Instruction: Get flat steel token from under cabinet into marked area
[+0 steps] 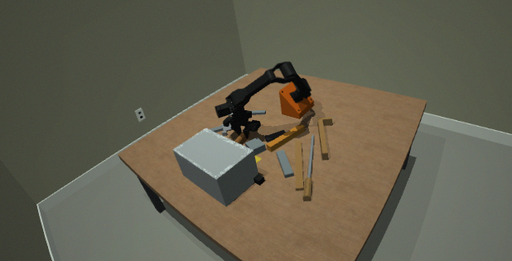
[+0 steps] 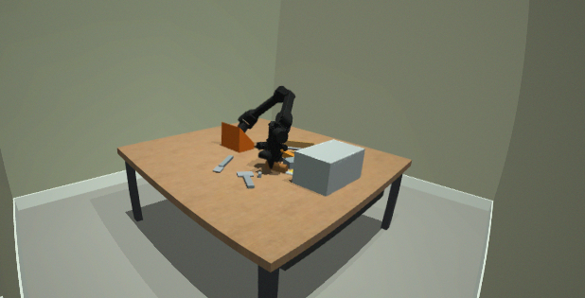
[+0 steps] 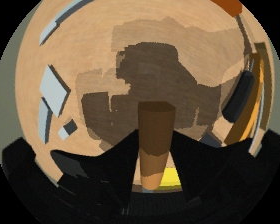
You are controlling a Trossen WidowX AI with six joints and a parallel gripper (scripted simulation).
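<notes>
My gripper tip is now 20 mm short of the grey block, 110 mm to the right of it and 10 mm below it. Round my gripper tip: wooden stick 20 mm behind, 340 mm to the left; then orange bar 120 mm behind, 180 mm to the left, 10 mm above; then grey t-piece 30 mm ahead, 180 mm to the right.
</notes>
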